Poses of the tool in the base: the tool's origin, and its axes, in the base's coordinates. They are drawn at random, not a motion.
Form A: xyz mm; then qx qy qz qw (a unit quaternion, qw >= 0).
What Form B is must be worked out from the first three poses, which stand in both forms.
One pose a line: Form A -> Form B
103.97 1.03 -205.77 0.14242 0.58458 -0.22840 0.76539 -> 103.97 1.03 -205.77 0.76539 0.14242 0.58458 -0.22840
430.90 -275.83 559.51 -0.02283 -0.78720 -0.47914 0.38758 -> 430.90 -275.83 559.51 0.38758 -0.02283 -0.78720 -0.47914
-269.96 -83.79 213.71 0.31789 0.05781 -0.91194 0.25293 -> -269.96 -83.79 213.71 0.25293 0.31789 0.05781 -0.91194
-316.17 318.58 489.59 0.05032 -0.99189 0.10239 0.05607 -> -316.17 318.58 489.59 0.05607 0.05032 -0.99189 0.10239
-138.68 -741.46 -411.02 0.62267 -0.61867 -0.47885 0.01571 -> -138.68 -741.46 -411.02 0.01571 0.62267 -0.61867 -0.47885
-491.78 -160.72 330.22 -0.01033 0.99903 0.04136 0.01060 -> -491.78 -160.72 330.22 0.01060 -0.01033 0.99903 0.04136
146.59 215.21 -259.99 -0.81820 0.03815 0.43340 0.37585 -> 146.59 215.21 -259.99 0.37585 -0.81820 0.03815 0.43340
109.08 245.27 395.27 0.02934 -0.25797 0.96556 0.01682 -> 109.08 245.27 395.27 0.01682 0.02934 -0.25797 0.96556
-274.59 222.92 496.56 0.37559 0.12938 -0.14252 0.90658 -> -274.59 222.92 496.56 0.90658 0.37559 0.12938 -0.14252
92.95 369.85 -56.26 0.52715 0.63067 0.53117 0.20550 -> 92.95 369.85 -56.26 0.20550 0.52715 0.63067 0.53117
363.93 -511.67 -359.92 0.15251 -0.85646 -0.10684 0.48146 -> 363.93 -511.67 -359.92 0.48146 0.15251 -0.85646 -0.10684
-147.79 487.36 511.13 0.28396 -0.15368 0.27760 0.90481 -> -147.79 487.36 511.13 0.90481 0.28396 -0.15368 0.27760
